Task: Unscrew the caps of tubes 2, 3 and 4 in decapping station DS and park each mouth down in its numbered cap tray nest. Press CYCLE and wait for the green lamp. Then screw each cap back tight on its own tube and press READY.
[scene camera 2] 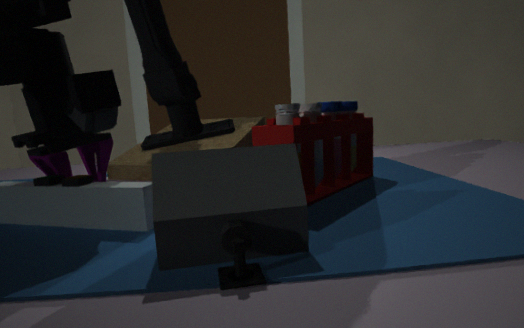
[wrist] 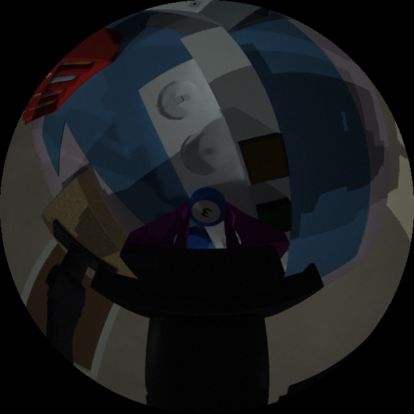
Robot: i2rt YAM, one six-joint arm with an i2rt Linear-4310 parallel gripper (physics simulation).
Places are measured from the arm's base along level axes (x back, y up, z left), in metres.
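Pixels of known places: arm's base at its link origin: (scene camera 2: 189,136).
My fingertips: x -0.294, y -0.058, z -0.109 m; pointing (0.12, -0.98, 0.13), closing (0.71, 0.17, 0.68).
Ahead of a thing's pixels: the offset from my fingertips to its top centre. "spot": to the spot under its first point. Level surfaces: height alone.
My gripper (scene camera 2: 81,175) (wrist: 206,207) is shut on a blue cap (wrist: 206,200), marked 3 on its pale top, low over the white block @(dz +0.011, dx -0.035, dy +0.042 m) (scene camera 2: 100,200) (wrist: 212,47). In the wrist view the block has round seats; two of them (wrist: 178,99) (wrist: 204,152) show without caps. Another blue round part (wrist: 198,239) shows low between the magenta fingers, mostly hidden. Whether the held cap touches anything below is hidden. A dark amber square (wrist: 265,157) and a dark green square (wrist: 275,214) lie on the block. The red rack @(spot: dz +0.239, dx -0.073, dy +0.074 m) (scene camera 2: 275,135) (wrist: 100,45) stands apart, holding tubes with white and blue tops.
A grey sloped console @(dz +0.181, dx -0.156, dy +0.073 m) (scene camera 2: 230,182) stands in front of the rack. A small black stand (scene camera 2: 241,257) is at its foot. A wooden slab (scene camera 2: 130,170) (wrist: 72,202) carries a dark upright arm (scene camera 2: 175,90) (wrist: 65,290), left of the gripper in the wrist view. The blue mat @(dy -0.011 m) (scene camera 2: 425,225) (wrist: 325,150) lies beneath.
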